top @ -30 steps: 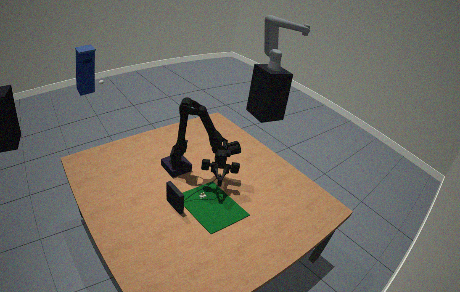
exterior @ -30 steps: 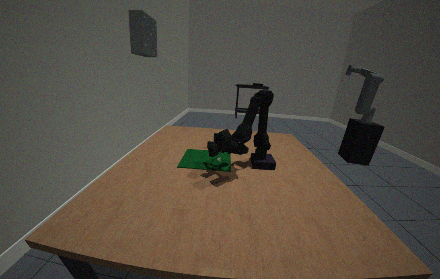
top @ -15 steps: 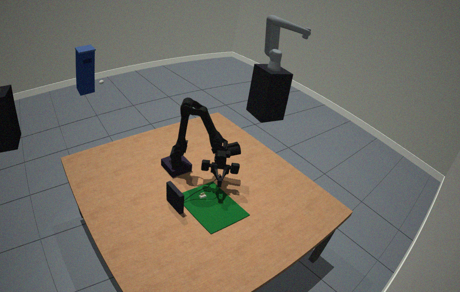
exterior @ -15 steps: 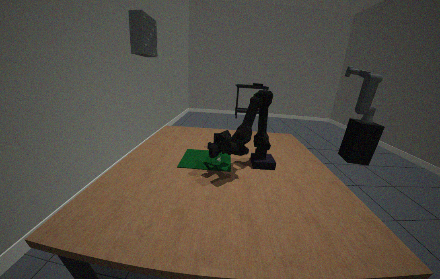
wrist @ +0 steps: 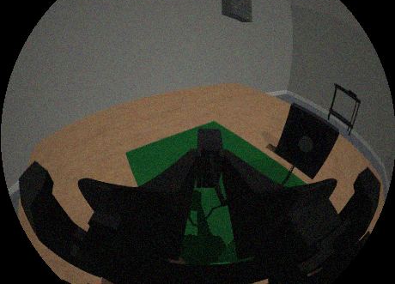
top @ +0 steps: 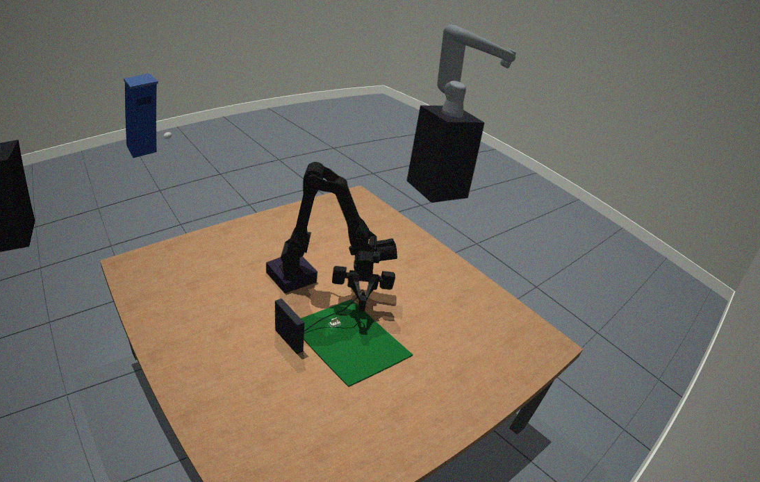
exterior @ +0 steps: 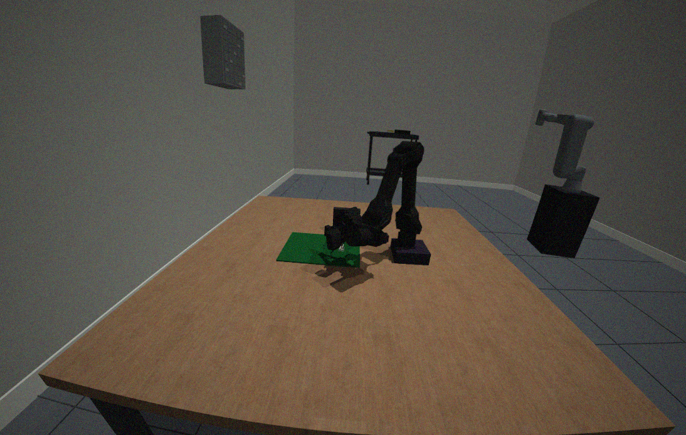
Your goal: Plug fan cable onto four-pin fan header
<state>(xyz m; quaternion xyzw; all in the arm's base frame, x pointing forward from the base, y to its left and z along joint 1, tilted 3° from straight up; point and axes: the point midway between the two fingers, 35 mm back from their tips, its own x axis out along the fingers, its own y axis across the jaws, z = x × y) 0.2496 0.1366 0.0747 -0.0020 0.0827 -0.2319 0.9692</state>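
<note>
The white four-pin header lies 11 cm below my gripper tip, 7 cm to the right of it and 3 cm behind it. Also, from my gripper tip: green board 13 cm below, 5 cm to the right, 5 cm ahead; then black square fan 23 cm to the right, 5 cm below, 1 cm behind; then dark plug 1 cm below.
</note>
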